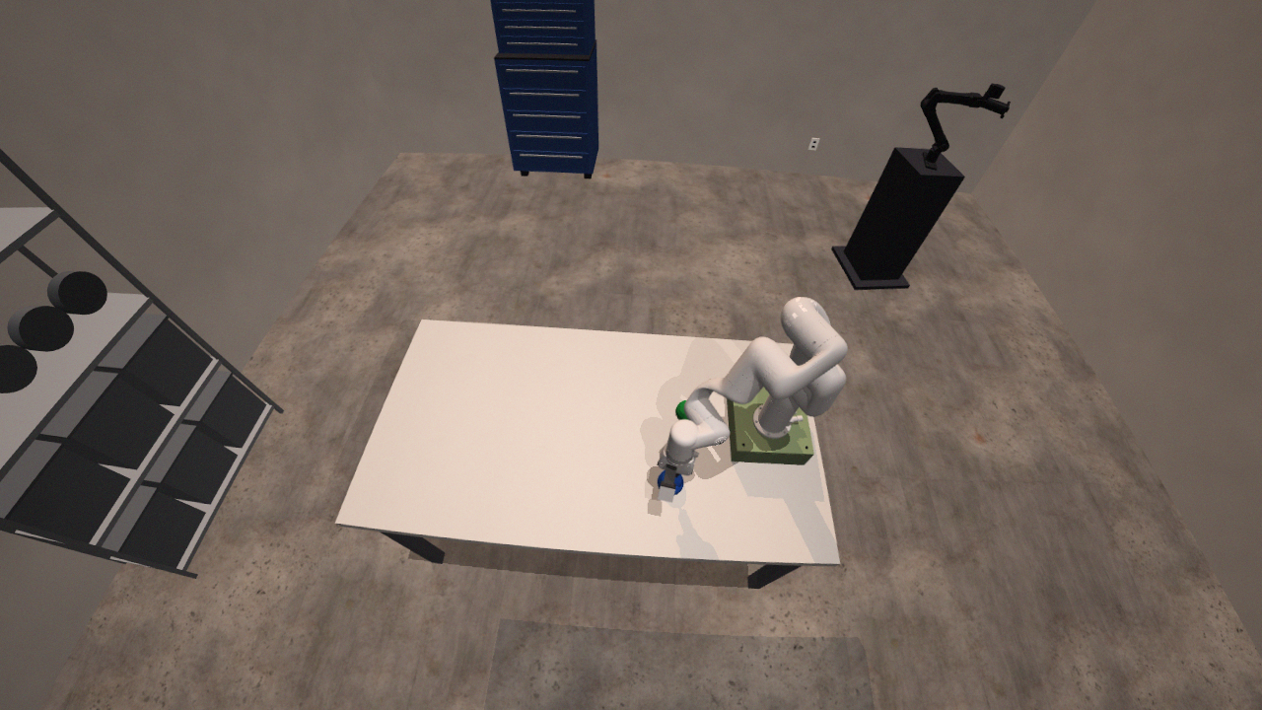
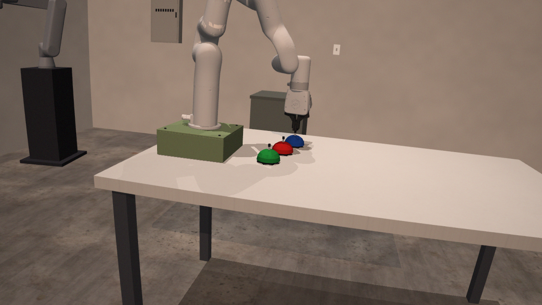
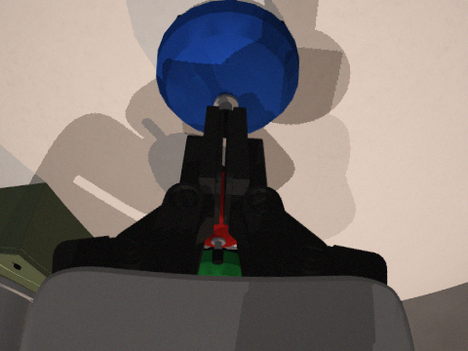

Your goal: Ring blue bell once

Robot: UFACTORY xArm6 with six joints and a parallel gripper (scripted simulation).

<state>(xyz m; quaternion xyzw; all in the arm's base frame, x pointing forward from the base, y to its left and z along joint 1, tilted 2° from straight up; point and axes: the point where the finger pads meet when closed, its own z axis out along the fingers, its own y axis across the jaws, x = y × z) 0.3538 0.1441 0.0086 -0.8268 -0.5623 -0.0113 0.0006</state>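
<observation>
Right now my hand is 50 mm above the blue bell. Round my hand: red bell (50 mm behind, 120 mm to the right, 50 mm below); then green bell (100 mm behind, 250 mm to the right, 50 mm below).
</observation>
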